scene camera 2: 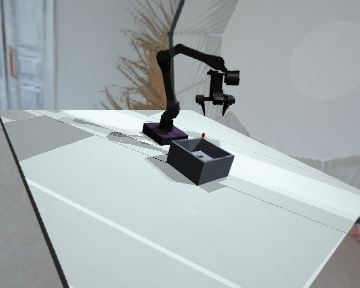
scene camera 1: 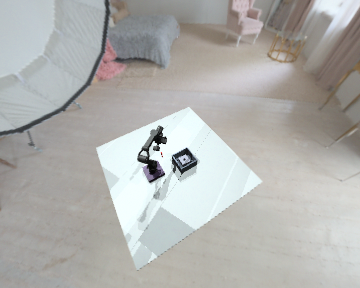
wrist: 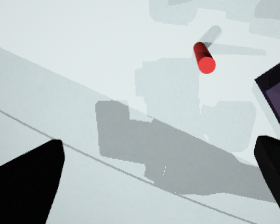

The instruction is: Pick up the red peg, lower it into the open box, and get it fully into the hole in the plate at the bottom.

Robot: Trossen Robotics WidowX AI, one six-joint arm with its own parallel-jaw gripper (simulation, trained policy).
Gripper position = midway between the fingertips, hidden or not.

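Dark box (scene camera 2: 180, 157) in sight, out of frame in the wrist view. My gripper (wrist: 163, 148) visible.
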